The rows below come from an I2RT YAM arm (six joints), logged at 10 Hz.
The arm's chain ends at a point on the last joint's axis. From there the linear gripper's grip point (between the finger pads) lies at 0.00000 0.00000 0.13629 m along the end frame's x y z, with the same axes.
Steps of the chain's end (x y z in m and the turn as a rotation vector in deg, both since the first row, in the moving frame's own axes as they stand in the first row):
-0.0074, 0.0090, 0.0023, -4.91, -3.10, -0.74
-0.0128, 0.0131, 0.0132, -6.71, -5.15, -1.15
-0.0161, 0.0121, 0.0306, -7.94, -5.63, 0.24
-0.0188, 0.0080, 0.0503, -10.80, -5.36, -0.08
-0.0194, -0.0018, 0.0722, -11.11, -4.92, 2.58
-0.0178, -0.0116, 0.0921, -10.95, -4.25, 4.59
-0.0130, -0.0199, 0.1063, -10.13, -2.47, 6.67
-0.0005, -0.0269, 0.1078, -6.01, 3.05, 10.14
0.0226, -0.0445, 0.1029, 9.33, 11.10, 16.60
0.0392, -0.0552, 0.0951, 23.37, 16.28, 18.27
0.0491, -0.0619, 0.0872, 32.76, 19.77, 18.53
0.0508, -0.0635, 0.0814, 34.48, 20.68, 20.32
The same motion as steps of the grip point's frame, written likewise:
-0.0147, 0.0207, 0.0016, -4.91, -3.10, -0.74
-0.0248, 0.0291, 0.0117, -6.71, -5.15, -1.15
-0.0295, 0.0309, 0.0286, -7.94, -5.63, 0.24
-0.0314, 0.0335, 0.0473, -10.80, -5.36, -0.08
-0.0316, 0.0242, 0.0691, -11.11, -4.92, 2.58
-0.0289, 0.0138, 0.0892, -10.95, -4.25, 4.59
-0.0202, 0.0037, 0.1041, -10.13, -2.47, 6.67
0.0054, -0.0121, 0.1069, -6.01, 3.05, 10.14
0.0515, -0.0624, 0.0986, 9.33, 11.10, 16.60
0.0843, -0.1016, 0.0787, 23.37, 16.28, 18.27
0.1040, -0.1256, 0.0582, 32.76, 19.77, 18.53
0.1089, -0.1290, 0.0495, 34.48, 20.68, 20.32

